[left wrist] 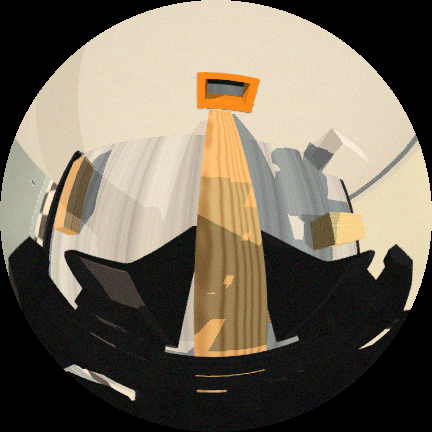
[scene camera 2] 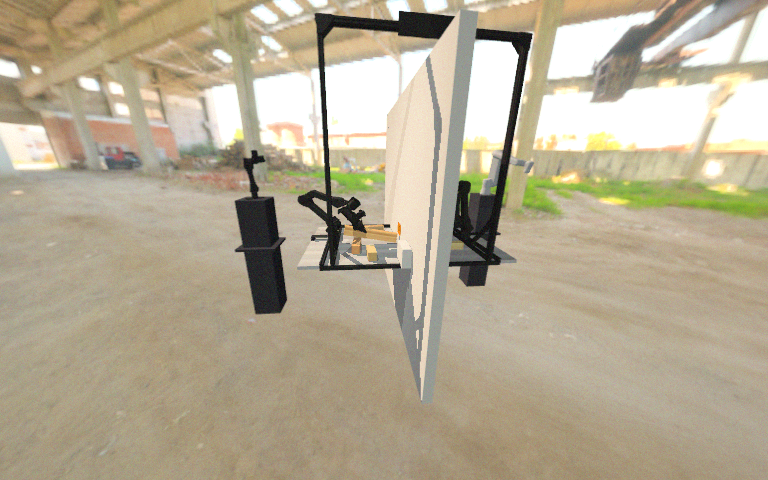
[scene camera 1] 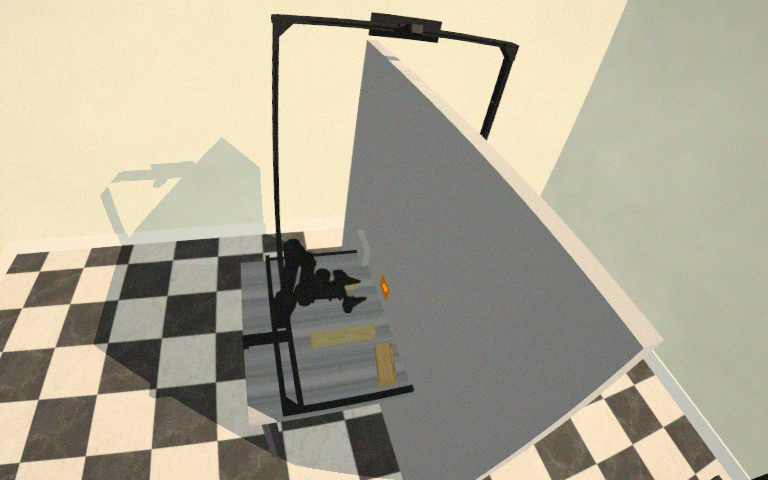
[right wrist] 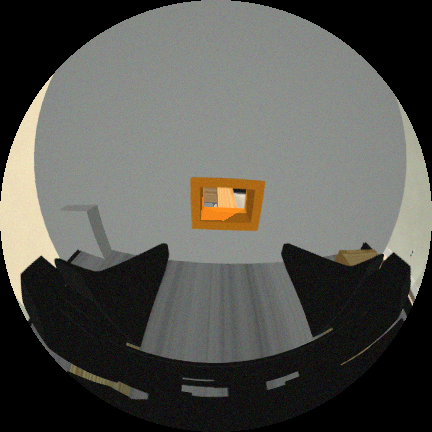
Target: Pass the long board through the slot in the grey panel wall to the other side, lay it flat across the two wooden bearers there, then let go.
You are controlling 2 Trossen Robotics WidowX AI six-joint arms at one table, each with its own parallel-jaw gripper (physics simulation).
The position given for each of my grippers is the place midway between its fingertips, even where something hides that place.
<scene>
My right gripper (scene camera 1: 363, 289) is open, holding nothing. I also see my left gripper (left wrist: 224, 232), an orange-framed slot (right wrist: 202, 217) and a grey panel wall (scene camera 1: 506, 324).
My right gripper also shows in the right wrist view (right wrist: 227, 250). The orange-framed slot shows as well in the left wrist view (left wrist: 204, 100). The grey panel wall also shows in the left wrist view (left wrist: 144, 85), in scene camera 2 (scene camera 2: 425, 128) and in the right wrist view (right wrist: 226, 96).
</scene>
